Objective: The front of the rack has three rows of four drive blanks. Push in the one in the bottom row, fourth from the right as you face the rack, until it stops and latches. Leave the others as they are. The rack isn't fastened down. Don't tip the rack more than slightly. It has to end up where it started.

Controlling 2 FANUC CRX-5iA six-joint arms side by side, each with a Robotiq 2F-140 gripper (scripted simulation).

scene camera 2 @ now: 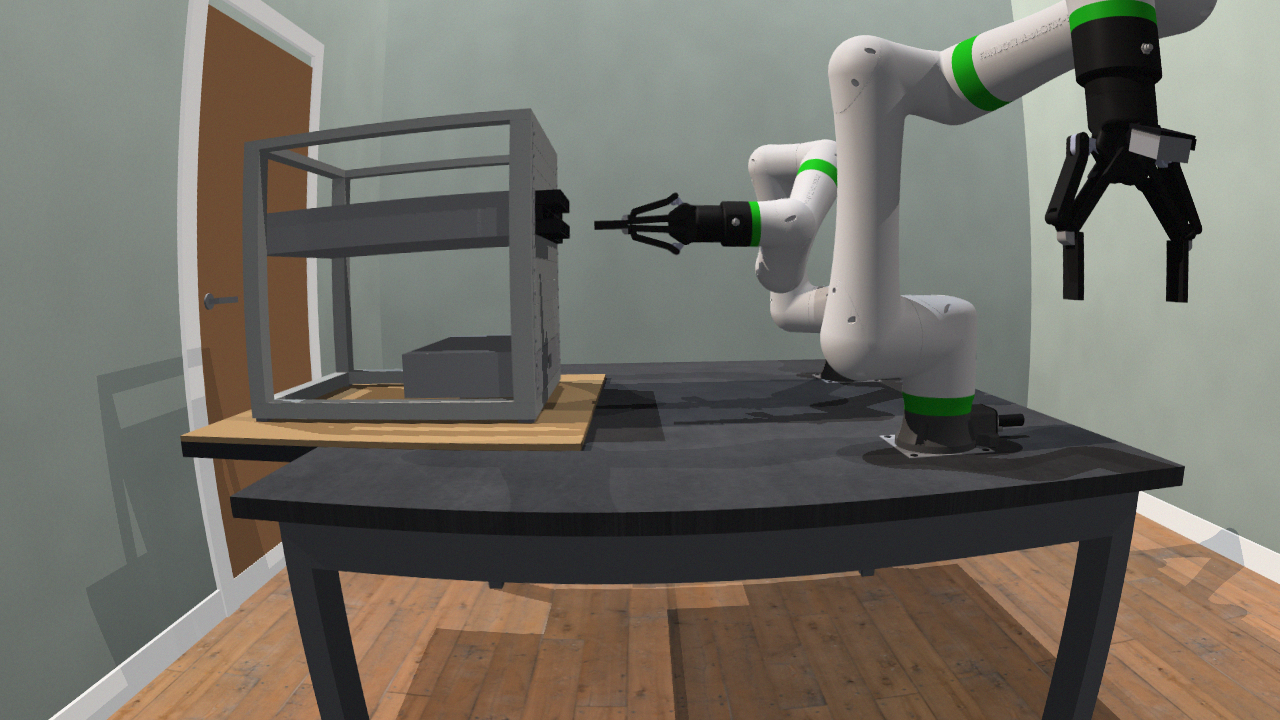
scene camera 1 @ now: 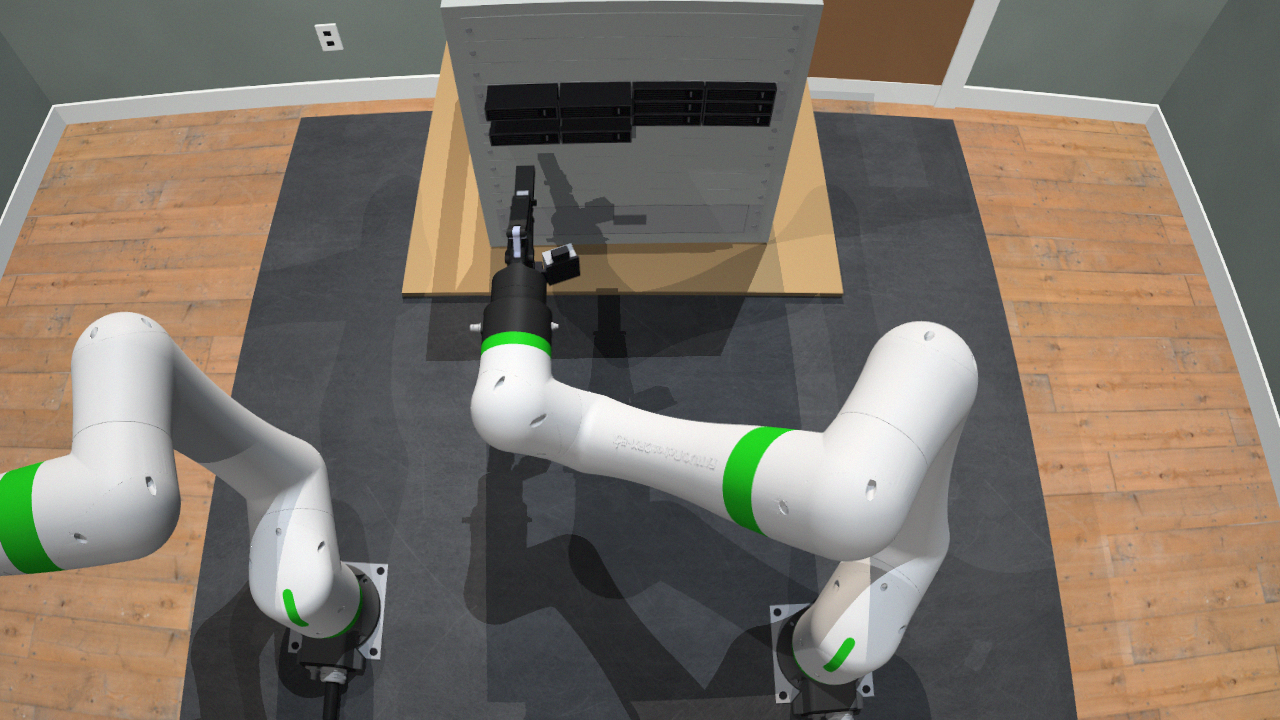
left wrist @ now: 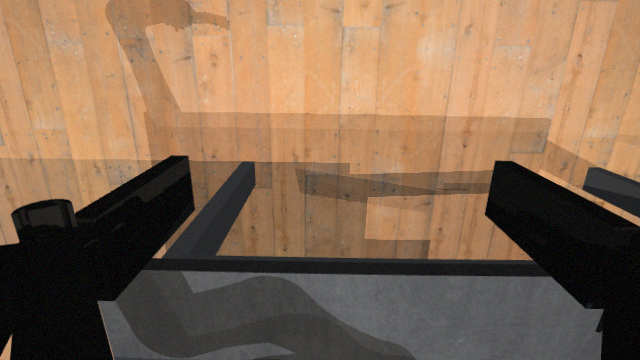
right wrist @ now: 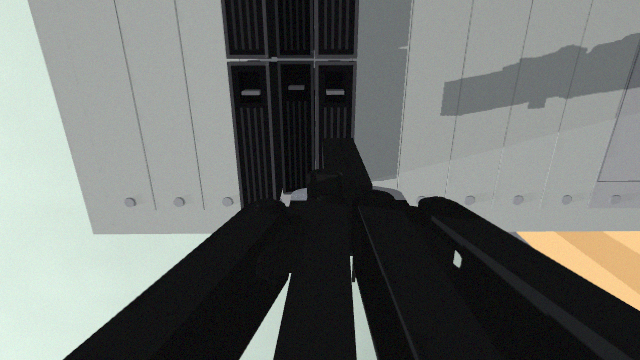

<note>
In view: the left gripper (scene camera 2: pixel 1127 300), the right gripper (scene camera 1: pixel 525 168), a grey rack (scene camera 1: pixel 673 184), a drive blank (scene camera 1: pixel 584 130) and a drive blank (scene camera 1: pixel 521 101).
The grey rack also shows in scene camera 2 (scene camera 2: pixel 482 371) and in the right wrist view (right wrist: pixel 519 118). The left gripper also shows in the left wrist view (left wrist: pixel 340 185). The right gripper is seen too in scene camera 2 (scene camera 2: pixel 594 225) and in the right wrist view (right wrist: pixel 337 163). The left wrist view does not show the grey rack: it is out of frame.
</note>
